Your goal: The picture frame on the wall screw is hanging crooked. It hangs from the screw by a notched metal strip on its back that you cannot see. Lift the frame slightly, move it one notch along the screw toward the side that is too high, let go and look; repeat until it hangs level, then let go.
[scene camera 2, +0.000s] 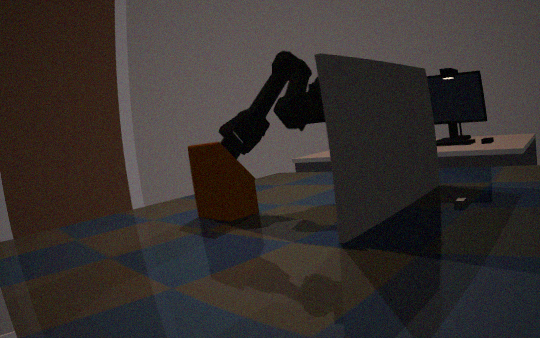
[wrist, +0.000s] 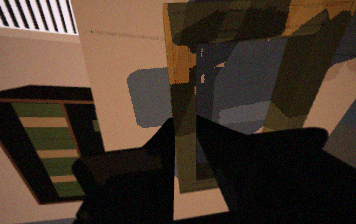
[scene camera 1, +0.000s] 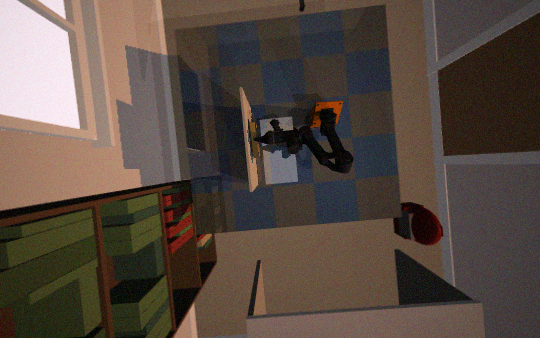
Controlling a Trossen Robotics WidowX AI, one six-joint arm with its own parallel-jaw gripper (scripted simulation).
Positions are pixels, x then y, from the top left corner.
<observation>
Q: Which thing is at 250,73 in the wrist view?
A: A picture frame.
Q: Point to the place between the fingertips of my gripper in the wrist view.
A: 183,120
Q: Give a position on a tan wall panel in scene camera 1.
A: At 245,107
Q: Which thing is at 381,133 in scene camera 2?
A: A tan wall panel.
</observation>
